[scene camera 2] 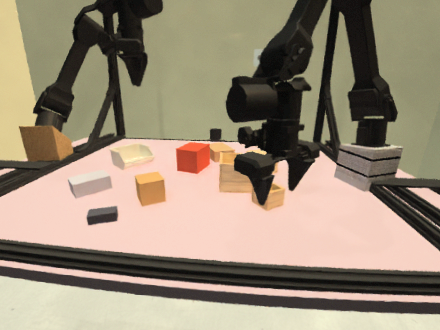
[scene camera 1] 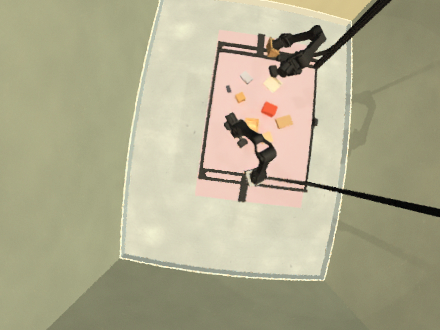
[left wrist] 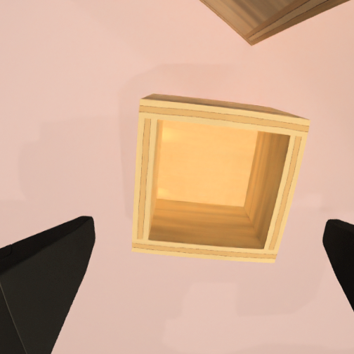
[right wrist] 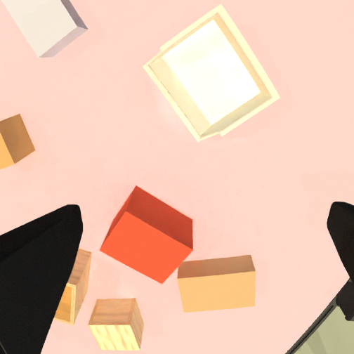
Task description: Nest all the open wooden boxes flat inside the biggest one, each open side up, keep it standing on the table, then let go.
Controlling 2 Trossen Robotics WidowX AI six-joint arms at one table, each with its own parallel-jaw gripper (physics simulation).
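Frame: origin at the left arm's base, x left, y up, z ahead, level; metres.
Seen in the pictures: left gripper, fingertip midpoint: (scene camera 2: 277, 197); right gripper, fingertip midpoint: (scene camera 2: 136, 86) (scene camera 1: 280, 76); left arm's base at its link origin: (scene camera 2: 370, 145) (scene camera 1: 255, 177); right arm's base at its link origin: (scene camera 2: 46, 133) (scene camera 1: 275, 45).
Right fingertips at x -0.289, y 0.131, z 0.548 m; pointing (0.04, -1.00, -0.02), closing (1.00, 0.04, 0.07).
Observation:
Offsets run from my right fingertips to a thing's middle.
A small open wooden box @[dy -0.211, dx +0.318, dz -0.247 m] (scene camera 2: 272, 200) (left wrist: 205, 170) stands open side up and empty. My open left gripper (left wrist: 211, 230) is low near it; in the left wrist view the box lies mostly above the line between the fingertips. A larger open wooden box @[dy -0.195, dx +0.215, dz -0.220 m] (scene camera 1: 251, 123) (scene camera 2: 232, 179) (right wrist: 80, 280) stands behind it; one corner shows at the top of the left wrist view. A third wooden piece @[dy -0.203, dx +0.140, dz -0.324 m] (scene camera 1: 268, 136) (right wrist: 116, 325) is beside the larger box; whether it is open cannot be told. My right gripper (scene camera 2: 137, 82) (right wrist: 208, 216) is open and empty, high above the table.
A red block @[dy -0.197, dx +0.064, dz -0.142 m] (scene camera 1: 269, 109) (scene camera 2: 193, 157) (right wrist: 147, 247), a tan block @[dy -0.212, dx -0.019, dz -0.245 m] (scene camera 1: 284, 121) (right wrist: 217, 295) and a cream open tray @[dy -0.204, dx -0.015, dz +0.032 m] (scene camera 1: 272, 84) (scene camera 2: 131, 156) (right wrist: 210, 75) stand on the pink table. Orange @[dy -0.205, dx +0.232, dz -0.015 m] (scene camera 2: 150, 189), grey @[dy -0.213, dx +0.149, dz +0.120 m] (scene camera 2: 90, 183) and black @[dy -0.221, dx +0.291, dz +0.070 m] (scene camera 2: 102, 215) blocks lie nearer scene camera 2.

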